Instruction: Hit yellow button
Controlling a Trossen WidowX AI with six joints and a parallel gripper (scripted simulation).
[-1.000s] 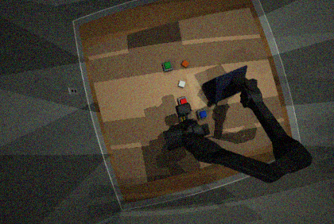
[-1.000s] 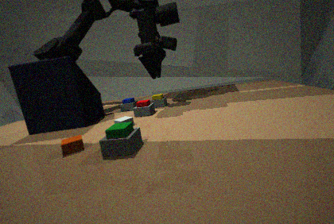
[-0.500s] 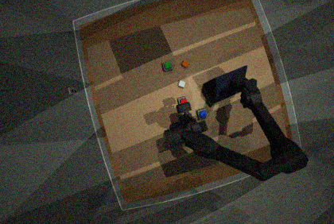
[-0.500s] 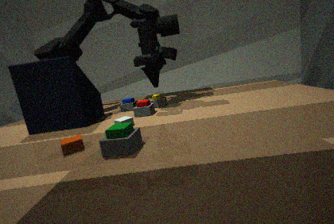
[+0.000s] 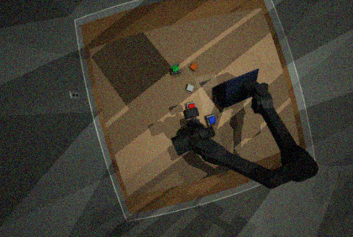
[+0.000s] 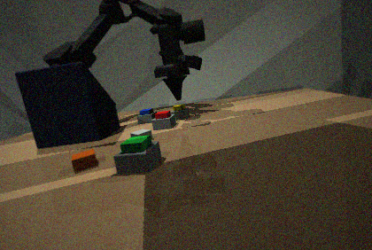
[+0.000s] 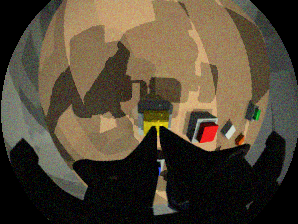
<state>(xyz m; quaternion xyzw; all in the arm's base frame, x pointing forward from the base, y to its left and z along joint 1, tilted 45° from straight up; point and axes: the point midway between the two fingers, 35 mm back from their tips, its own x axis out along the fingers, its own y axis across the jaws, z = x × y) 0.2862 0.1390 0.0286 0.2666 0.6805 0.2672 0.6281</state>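
Now: the yellow button 20 mm below my gripper tip. The rest, counted from my gripper tip: blue button 110 mm behind, 20 mm below; then red button 30 mm behind, 90 mm to the right, 20 mm below; then white block 50 mm behind, 190 mm to the right, 40 mm below.
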